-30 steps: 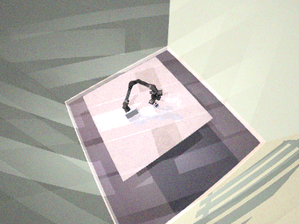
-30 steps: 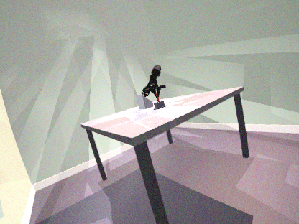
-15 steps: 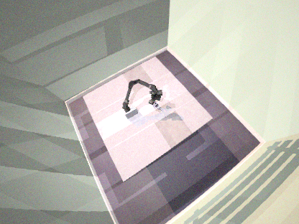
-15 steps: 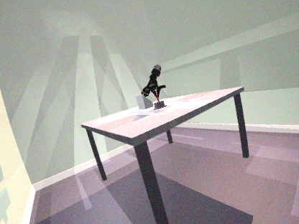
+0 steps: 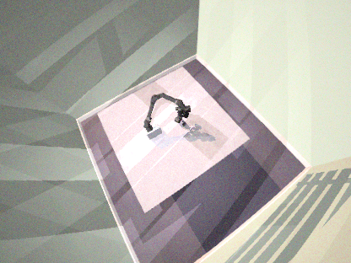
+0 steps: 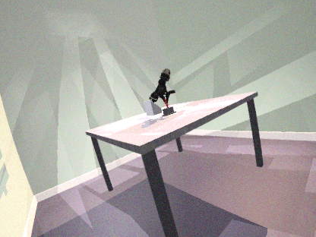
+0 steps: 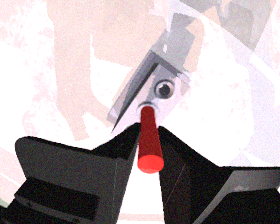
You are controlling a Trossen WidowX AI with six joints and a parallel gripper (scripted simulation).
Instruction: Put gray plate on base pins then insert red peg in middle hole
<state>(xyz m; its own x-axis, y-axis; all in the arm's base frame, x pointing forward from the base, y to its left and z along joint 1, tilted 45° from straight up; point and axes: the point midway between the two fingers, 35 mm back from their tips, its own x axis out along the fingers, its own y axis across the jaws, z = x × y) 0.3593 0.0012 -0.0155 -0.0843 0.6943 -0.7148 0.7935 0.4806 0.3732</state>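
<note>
Right now my gripper tip is right at the red peg. The rest, counted from my gripper tip: base 9 cm below; gray plate 5 cm below.
</note>
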